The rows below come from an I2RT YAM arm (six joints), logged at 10 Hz.
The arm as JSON. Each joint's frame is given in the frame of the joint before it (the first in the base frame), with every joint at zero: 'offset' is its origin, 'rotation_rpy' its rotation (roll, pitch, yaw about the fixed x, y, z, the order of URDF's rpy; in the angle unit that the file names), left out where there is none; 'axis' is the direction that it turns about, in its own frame. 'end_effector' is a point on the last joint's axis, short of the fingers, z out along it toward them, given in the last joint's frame.
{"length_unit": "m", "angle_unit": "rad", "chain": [
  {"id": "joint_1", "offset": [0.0, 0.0, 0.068], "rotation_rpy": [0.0, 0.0, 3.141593], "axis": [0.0, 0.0, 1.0]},
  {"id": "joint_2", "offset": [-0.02, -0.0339, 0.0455], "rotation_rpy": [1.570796, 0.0, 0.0], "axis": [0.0, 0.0, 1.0]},
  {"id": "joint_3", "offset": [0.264, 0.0, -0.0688], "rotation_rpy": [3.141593, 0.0, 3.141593], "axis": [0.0, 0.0, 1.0]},
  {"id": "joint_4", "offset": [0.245, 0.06, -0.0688], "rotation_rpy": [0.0, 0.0, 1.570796], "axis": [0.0, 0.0, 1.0]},
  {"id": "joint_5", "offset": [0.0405, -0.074, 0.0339], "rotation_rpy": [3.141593, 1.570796, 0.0], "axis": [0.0, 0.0, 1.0]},
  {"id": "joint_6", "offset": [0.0, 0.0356, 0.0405], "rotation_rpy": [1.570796, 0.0, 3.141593], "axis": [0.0, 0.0, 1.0]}
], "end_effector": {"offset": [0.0, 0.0, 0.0], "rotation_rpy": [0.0, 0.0, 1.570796]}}
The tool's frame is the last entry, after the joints.
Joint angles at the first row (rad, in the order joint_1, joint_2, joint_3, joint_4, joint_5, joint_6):
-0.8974 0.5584 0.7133 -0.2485 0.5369 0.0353
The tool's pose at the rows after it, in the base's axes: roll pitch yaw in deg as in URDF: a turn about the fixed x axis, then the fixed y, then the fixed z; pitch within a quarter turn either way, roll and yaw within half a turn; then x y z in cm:
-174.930 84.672 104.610 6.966 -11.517 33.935
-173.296 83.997 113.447 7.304 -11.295 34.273
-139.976 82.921 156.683 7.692 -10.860 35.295
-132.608 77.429 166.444 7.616 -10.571 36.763
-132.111 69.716 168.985 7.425 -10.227 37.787
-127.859 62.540 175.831 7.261 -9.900 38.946
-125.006 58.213 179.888 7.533 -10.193 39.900
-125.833 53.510 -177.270 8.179 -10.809 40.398
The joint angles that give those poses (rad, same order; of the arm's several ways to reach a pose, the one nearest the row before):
-0.8989 0.5584 0.7133 -0.2607 0.5034 0.0429
-0.8989 0.5599 0.7316 -0.2837 0.3782 0.0292
-0.8989 0.5645 0.7699 -0.3021 0.2094 -0.0595
-0.8989 0.5966 0.8618 -0.4154 0.1750 -0.1363
-0.8989 0.6304 0.9524 -0.5596 0.1564 -0.2299
-0.8989 0.6611 1.0337 -0.6623 0.1350 -0.3493
-0.8974 0.7024 1.0905 -0.6979 0.1319 -0.4277
-0.8989 0.7577 1.1412 -0.7407 0.0921 -0.5059

